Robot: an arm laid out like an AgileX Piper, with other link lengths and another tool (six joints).
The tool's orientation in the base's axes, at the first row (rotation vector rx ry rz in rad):
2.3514, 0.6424, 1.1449
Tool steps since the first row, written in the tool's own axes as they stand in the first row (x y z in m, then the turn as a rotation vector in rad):
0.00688, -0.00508, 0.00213, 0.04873, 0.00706, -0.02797
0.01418, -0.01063, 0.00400, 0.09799, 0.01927, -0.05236
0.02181, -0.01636, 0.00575, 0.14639, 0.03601, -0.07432
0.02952, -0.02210, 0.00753, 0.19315, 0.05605, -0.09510
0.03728, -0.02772, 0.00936, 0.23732, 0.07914, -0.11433
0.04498, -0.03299, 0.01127, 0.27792, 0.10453, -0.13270
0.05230, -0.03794, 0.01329, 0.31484, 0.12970, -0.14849
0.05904, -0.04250, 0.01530, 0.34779, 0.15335, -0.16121
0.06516, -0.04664, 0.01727, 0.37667, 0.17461, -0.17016
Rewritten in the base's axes. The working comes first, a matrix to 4 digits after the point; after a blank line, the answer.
The tool's axes in the first row as the columns of a matrix, in the base's axes (used below as rounded here):
0.5482, 0.2116, 0.8091
0.5803, -0.7929, -0.1858
0.6022, 0.5714, -0.5575

0.00442, 0.00762, 0.00005, 0.00558, 0.02788, 0.04897
0.00876, 0.01591, 0.00024, 0.01543, 0.05131, 0.09921
0.01315, 0.02456, 0.00058, 0.02774, 0.07021, 0.15017
0.01760, 0.03325, 0.00095, 0.04080, 0.08531, 0.20136
0.02214, 0.04187, 0.00139, 0.05434, 0.09621, 0.25187
0.02680, 0.05017, 0.00195, 0.06711, 0.10305, 0.30107
0.03140, 0.05796, 0.00241, 0.07990, 0.10745, 0.34649
0.03575, 0.06512, 0.00274, 0.09267, 0.11018, 0.38694
0.03982, 0.07158, 0.00296, 0.10576, 0.11175, 0.42147

